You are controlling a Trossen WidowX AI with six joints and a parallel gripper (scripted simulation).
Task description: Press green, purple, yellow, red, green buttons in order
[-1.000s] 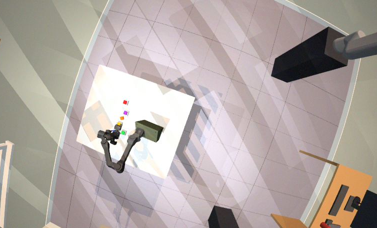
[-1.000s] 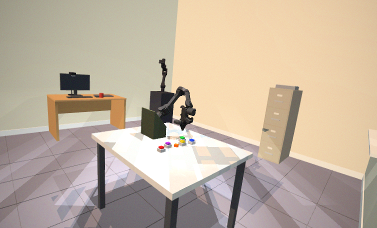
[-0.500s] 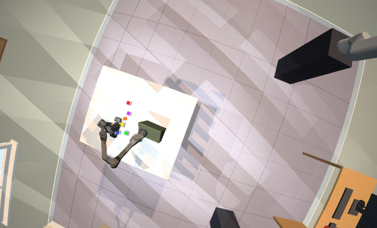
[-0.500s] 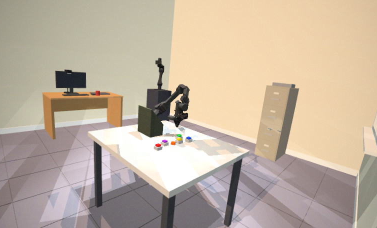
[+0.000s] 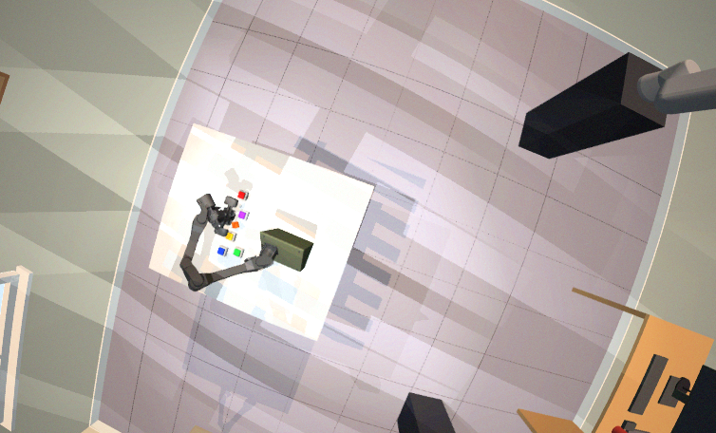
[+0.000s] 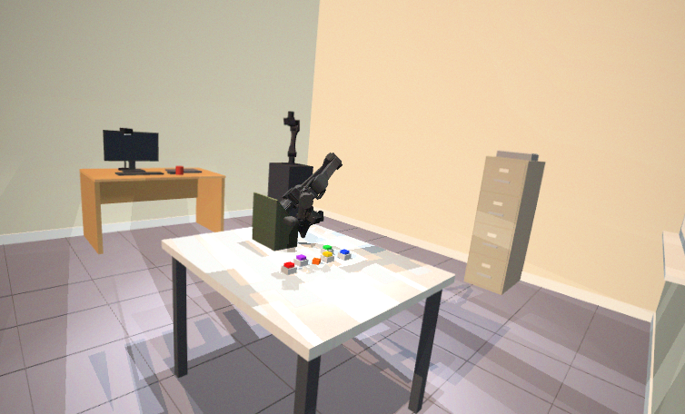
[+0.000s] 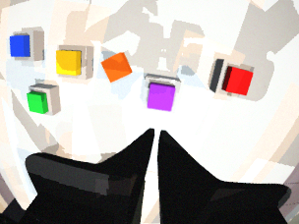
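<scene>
Now: gripper tip 90 mm above the purple button. From my gripper tip the other things lie so: orange block (30 mm ahead, 60 mm to the left, 110 mm below); red button (40 mm ahead, 100 mm to the right, 90 mm below); yellow button (40 mm ahead, 130 mm to the left, 90 mm below).
</scene>
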